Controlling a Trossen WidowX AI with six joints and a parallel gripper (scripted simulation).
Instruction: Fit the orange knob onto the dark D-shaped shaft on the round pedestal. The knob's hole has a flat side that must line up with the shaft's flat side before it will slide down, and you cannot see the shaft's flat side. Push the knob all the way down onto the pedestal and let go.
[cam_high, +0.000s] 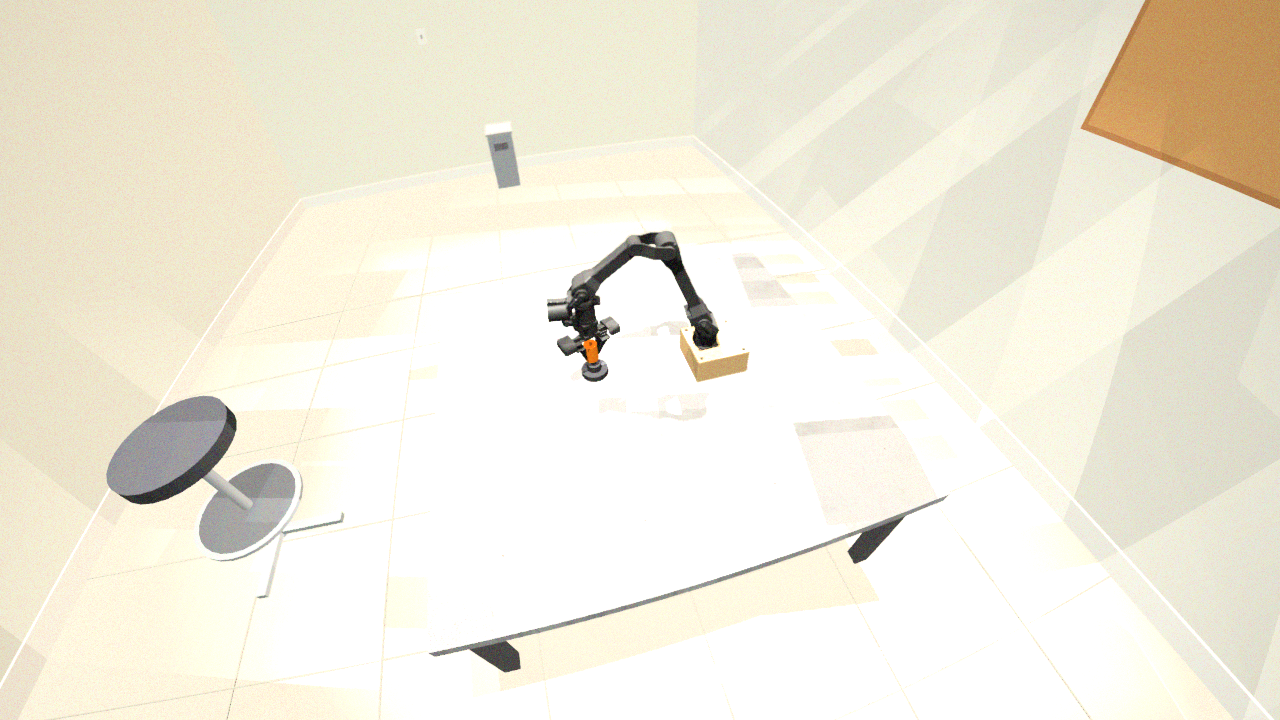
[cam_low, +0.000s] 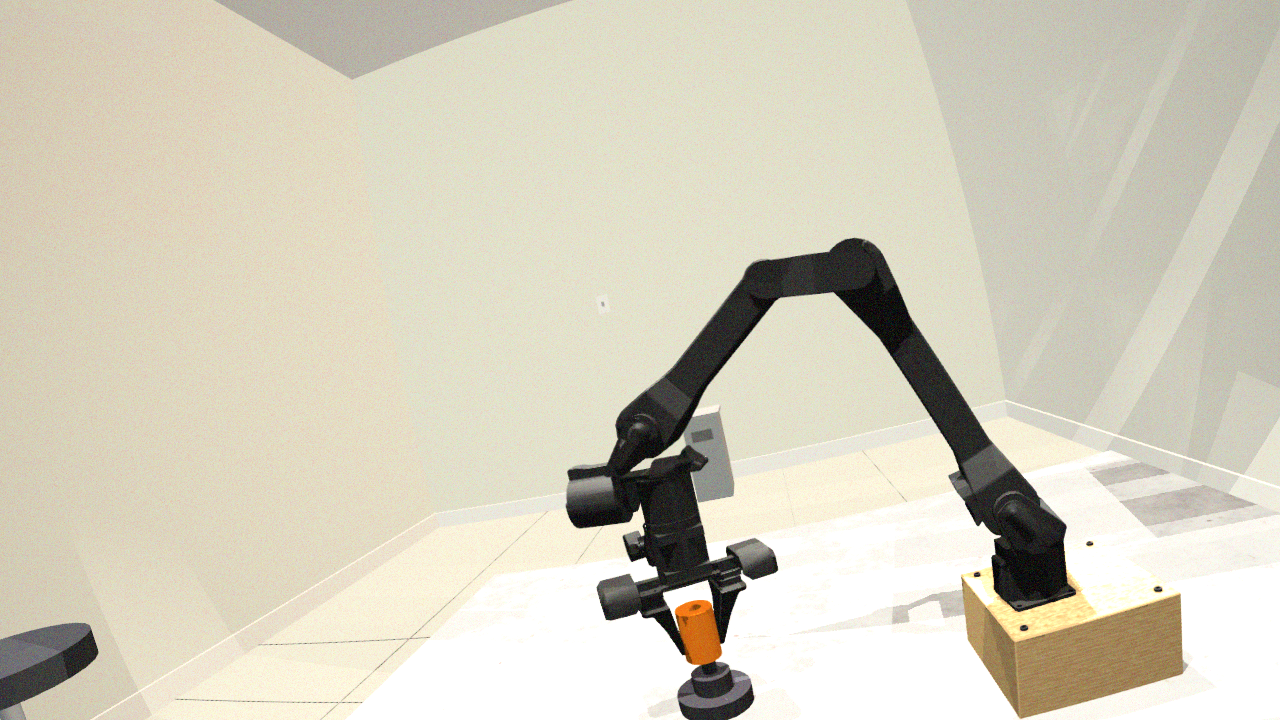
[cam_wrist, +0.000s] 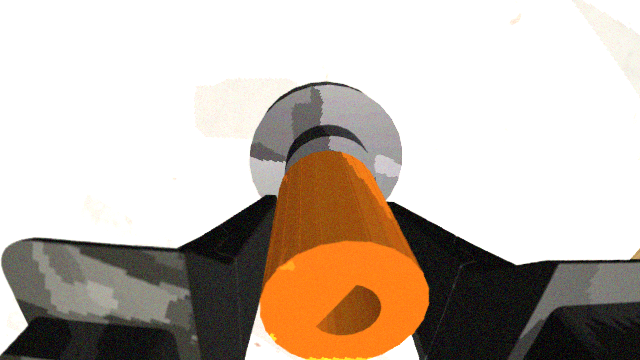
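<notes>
Right now my gripper tip is 2 cm below the orange knob. Also, from my gripper tip: dark shaft (4 cm below).
</notes>
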